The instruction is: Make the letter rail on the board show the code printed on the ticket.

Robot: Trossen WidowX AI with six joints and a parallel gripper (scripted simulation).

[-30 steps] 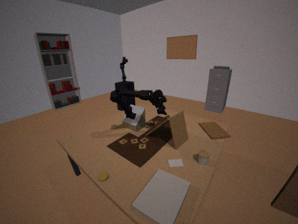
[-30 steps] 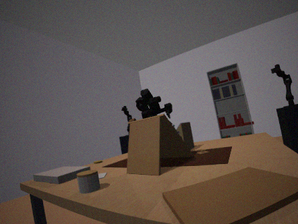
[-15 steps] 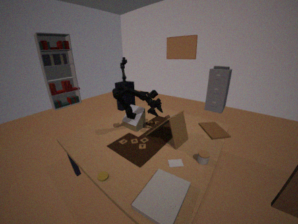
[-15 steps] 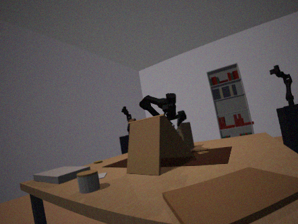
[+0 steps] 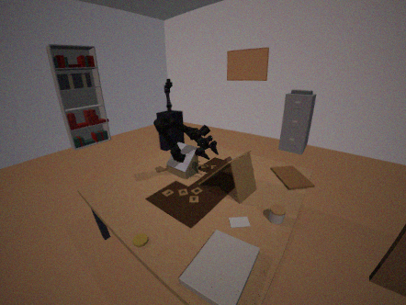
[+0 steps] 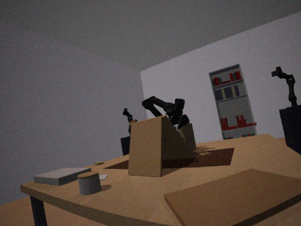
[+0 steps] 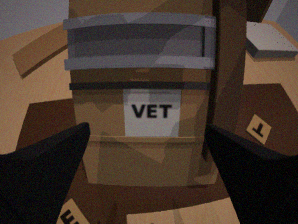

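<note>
The tile marked t is 270 mm to the right of my gripper tip, 180 mm below it and 20 mm ahead of it. From my gripper tip the other things lie so: tile marked e: 180 mm below, 160 mm to the left, 80 mm behind; then dark mat: 180 mm below, 60 mm to the right, 60 mm behind; then white ticket: 80 mm below, 60 mm ahead, 20 mm to the right.
</note>
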